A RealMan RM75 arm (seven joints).
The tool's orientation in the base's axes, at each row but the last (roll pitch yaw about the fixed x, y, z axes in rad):
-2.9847, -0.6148, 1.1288
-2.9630, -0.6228, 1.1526
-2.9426, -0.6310, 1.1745
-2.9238, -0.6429, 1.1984
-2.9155, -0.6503, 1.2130
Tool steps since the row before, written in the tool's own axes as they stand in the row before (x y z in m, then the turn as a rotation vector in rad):
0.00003, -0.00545, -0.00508, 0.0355, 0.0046, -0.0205
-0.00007, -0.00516, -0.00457, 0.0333, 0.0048, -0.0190
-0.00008, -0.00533, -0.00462, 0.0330, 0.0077, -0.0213
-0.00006, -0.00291, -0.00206, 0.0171, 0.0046, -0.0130
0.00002, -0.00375, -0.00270, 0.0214, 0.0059, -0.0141
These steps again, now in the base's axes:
-0.00559, -0.00107, 0.00481, 0.0146, 0.0127, 0.0364
-0.00520, -0.00121, 0.00436, 0.0142, 0.0119, 0.0339
-0.00527, -0.00143, 0.00446, 0.0167, 0.0095, 0.0351
-0.00283, -0.00065, 0.00208, 0.0092, 0.0036, 0.0196
-0.00359, -0.00089, 0.00278, 0.0117, 0.0058, 0.0228

